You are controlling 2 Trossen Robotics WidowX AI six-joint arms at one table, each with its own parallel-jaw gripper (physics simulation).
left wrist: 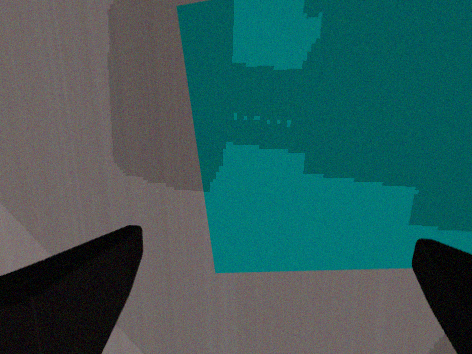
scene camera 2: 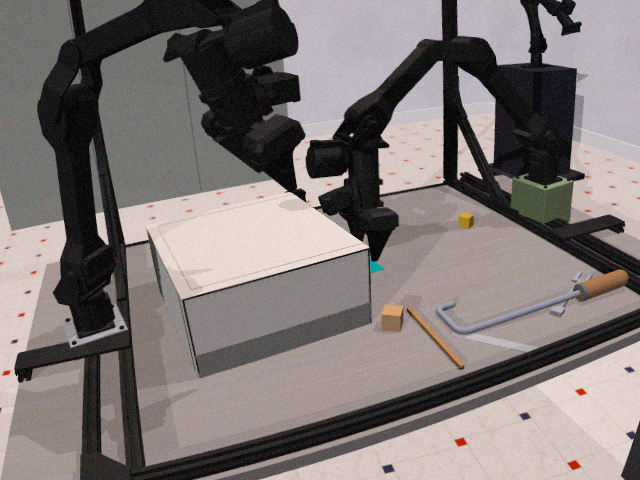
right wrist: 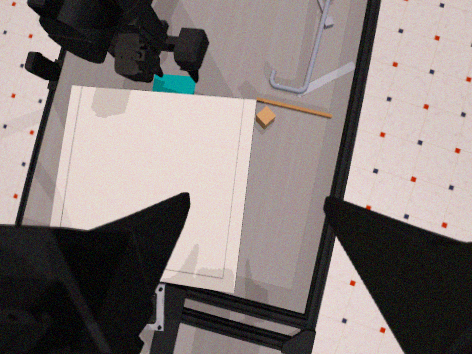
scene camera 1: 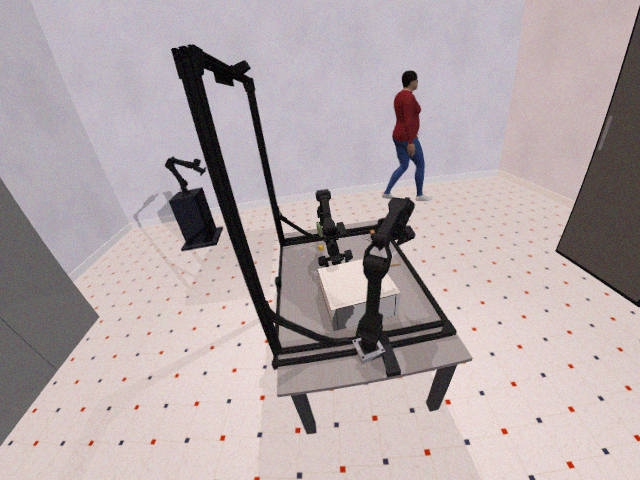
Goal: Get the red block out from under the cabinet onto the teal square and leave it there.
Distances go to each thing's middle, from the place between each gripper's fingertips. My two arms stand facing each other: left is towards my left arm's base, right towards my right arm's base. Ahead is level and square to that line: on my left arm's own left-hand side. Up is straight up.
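The teal square (left wrist: pixel 326 142) has my left hand 20 mm above it, 20 mm past it and 30 mm to the left of it. Then there is the hooked tool (scene camera 2: pixel 583 291), which I find 190 mm to the left of my left hand, 270 mm ahead of it and 10 mm below it.
My right gripper is 270 mm above the teal square, 220 mm past it and 190 mm to the right of it. The hooked tool, as counted from my right hand, is 410 mm to the left of it, 250 mm below it and 70 mm ahead of it.
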